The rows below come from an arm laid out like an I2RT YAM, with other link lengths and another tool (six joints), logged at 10 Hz.
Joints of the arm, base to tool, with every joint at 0 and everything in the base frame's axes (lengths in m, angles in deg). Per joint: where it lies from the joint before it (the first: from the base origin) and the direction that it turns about. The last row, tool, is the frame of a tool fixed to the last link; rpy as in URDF.
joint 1: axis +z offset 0 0 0.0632
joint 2: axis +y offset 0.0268 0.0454 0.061
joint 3: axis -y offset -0.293 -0.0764 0
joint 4: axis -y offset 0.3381 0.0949 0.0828
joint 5: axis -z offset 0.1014 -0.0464 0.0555
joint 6: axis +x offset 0.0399 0 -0.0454
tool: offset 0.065 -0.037 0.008 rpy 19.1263 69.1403 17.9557
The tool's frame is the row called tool.
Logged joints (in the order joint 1, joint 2, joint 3, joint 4, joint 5, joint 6), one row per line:
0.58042 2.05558 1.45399 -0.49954 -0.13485 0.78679
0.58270 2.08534 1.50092 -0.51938 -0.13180 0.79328
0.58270 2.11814 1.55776 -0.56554 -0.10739 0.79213
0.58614 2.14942 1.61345 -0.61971 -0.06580 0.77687
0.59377 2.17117 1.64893 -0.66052 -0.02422 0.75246
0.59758 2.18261 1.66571 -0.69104 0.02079 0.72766
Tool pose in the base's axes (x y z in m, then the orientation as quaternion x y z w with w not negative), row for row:
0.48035 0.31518 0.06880 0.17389 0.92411 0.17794 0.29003
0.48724 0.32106 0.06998 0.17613 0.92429 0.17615 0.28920
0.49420 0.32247 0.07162 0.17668 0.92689 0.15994 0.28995
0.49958 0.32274 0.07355 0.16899 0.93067 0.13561 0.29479
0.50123 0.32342 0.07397 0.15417 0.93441 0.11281 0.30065
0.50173 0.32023 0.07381 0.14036 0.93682 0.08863 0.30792
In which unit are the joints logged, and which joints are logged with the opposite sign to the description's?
The joints are logged in radians. Opposite sign: none.
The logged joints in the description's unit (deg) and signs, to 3 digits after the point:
33.256 117.776 83.307 -28.622 -7.726 45.080
33.386 119.481 85.996 -29.758 -7.552 45.452
33.386 121.360 89.253 -32.403 -6.153 45.386
33.583 123.153 92.444 -35.507 -3.770 44.511
34.021 124.399 94.477 -37.845 -1.388 43.113
34.239 125.054 95.438 -39.594 1.191 41.692

